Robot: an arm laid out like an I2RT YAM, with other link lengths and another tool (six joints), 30 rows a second.
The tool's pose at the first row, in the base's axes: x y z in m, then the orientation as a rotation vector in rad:
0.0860, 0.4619, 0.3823, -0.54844, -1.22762, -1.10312
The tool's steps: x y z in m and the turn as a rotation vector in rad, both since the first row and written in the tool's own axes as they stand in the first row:
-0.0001, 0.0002, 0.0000, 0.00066, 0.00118, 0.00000
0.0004, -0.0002, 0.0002, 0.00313, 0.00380, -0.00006
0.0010, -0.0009, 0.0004, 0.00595, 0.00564, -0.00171
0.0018, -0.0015, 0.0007, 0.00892, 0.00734, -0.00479
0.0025, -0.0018, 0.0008, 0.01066, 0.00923, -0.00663
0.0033, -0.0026, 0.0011, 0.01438, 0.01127, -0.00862
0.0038, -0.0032, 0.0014, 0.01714, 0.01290, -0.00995
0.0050, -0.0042, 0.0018, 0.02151, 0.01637, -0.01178
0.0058, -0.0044, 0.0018, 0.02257, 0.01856, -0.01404
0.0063, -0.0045, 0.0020, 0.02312, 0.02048, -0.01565
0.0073, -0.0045, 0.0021, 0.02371, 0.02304, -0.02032
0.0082, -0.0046, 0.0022, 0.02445, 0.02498, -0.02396
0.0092, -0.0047, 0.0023, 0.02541, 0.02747, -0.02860
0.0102, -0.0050, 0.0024, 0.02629, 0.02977, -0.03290
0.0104, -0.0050, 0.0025, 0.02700, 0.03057, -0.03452
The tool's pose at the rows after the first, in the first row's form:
0.0862, 0.4620, 0.3822, -0.54722, -1.22692, -1.10286
0.0857, 0.4618, 0.3827, -0.54371, -1.22589, -1.10167
0.0850, 0.4615, 0.3832, -0.53951, -1.22633, -1.10146
0.0843, 0.4612, 0.3839, -0.53449, -1.22752, -1.10232
0.0839, 0.4609, 0.3845, -0.53098, -1.22745, -1.10300
0.0830, 0.4605, 0.3851, -0.52579, -1.22828, -1.10249
0.0823, 0.4604, 0.3856, -0.52195, -1.22873, -1.10200
0.0812, 0.4598, 0.3866, -0.51549, -1.22856, -1.10114
0.0810, 0.4595, 0.3873, -0.51208, -1.22805, -1.10265
0.0808, 0.4594, 0.3878, -0.50958, -1.22727, -1.10392
0.0807, 0.4591, 0.3888, -0.50494, -1.22715, -1.10781
0.0805, 0.4588, 0.3896, -0.50114, -1.22723, -1.11065
0.0803, 0.4585, 0.3905, -0.49626, -1.22732, -1.11425
0.0799, 0.4581, 0.3914, -0.49175, -1.22740, -1.11759
0.0799, 0.4581, 0.3917, -0.48981, -1.22767, -1.11858

